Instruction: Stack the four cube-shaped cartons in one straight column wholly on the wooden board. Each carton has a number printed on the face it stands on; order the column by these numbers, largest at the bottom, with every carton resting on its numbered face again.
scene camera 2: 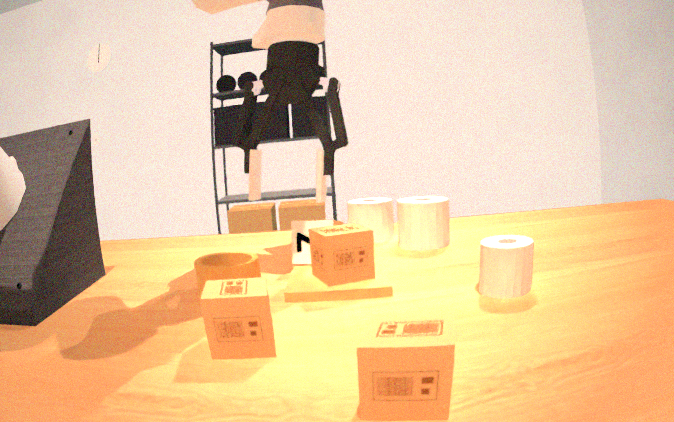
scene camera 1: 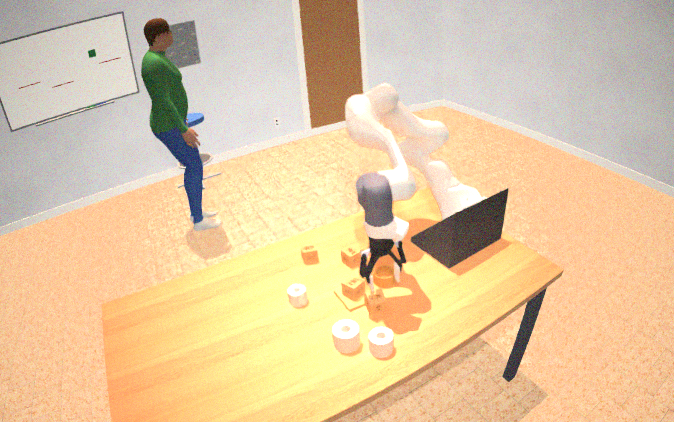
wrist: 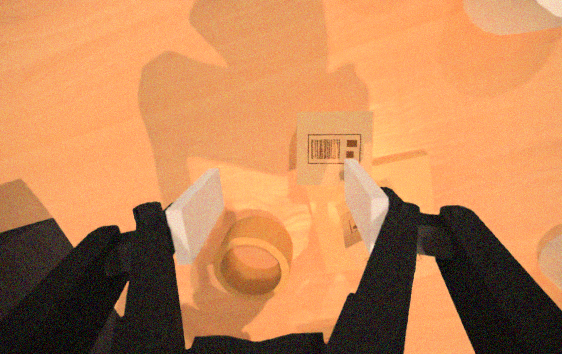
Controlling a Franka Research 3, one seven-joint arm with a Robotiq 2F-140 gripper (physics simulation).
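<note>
One carton [scene camera 1: 353, 289] [scene camera 2: 342, 254] [wrist: 327, 225] sits on the wooden board [scene camera 1: 344, 299] [scene camera 2: 340, 295] [wrist: 412, 175]. A second carton [scene camera 1: 375, 303] [scene camera 2: 302, 243] [wrist: 335, 127] stands off the board beside it; a white side face with part of a black number shows in scene camera 2. A third carton [scene camera 1: 351, 256] [scene camera 2: 239, 320] and a fourth carton [scene camera 1: 309, 255] [scene camera 2: 406, 382] stand apart on the table; their numbered faces do not show. My gripper [scene camera 1: 384, 279] [scene camera 2: 286, 175] [wrist: 282, 183] is open and empty, above the table near the second carton and the ring. Its right finger partly covers cartons in the wrist view.
An orange-brown ring [scene camera 1: 384, 283] [scene camera 2: 227, 271] [wrist: 270, 225] stands near the board. Three white rolls [scene camera 1: 297, 296] [scene camera 1: 346, 337] [scene camera 1: 381, 343] stand around the cartons. A dark angled panel [scene camera 1: 465, 235] [scene camera 2: 50, 215] stands on the arm's side. A person in green [scene camera 1: 167, 95] stands beyond the table.
</note>
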